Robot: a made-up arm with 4 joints.
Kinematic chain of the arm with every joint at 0, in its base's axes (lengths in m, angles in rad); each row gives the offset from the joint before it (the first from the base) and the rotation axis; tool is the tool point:
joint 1: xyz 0 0 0.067 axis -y
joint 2: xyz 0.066 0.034 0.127 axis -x
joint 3: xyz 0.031 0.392 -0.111 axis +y
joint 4: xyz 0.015 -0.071 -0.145 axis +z
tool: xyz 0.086 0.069 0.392
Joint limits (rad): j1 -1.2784..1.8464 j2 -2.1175..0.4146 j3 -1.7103..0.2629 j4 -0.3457..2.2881
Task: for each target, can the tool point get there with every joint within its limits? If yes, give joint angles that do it. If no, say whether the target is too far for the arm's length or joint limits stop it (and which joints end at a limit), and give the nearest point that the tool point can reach.
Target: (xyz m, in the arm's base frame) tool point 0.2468 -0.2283 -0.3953
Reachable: no: joint limits stop it (at a limit: joint 1, joint 2, joint 3, joint 4) | nearest point 0.4451 -0.2339 -0.0877 | short by 0.366 m
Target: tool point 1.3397 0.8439 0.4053
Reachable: no: too far | nearest point 0.5135 0.2892 0.1967 | short by 1.017 m
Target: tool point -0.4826 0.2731 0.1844
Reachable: yes | joints 1.1527 -0.8601 -0.9654 0.7526
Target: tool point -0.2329 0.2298 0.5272
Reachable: yes | joints 0.7034 -0.7171 -0.2901 0.0448
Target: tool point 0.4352 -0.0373 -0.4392
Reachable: no: joint limits stop it (at a limit: joint 1, joint 3, joint 4) | nearest point 0.5184 -0.1302 -0.0656 | short by 0.394 m
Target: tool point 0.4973 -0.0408 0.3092
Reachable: yes | joints -0.8413 -1.3743 -0.2047 -0.0815
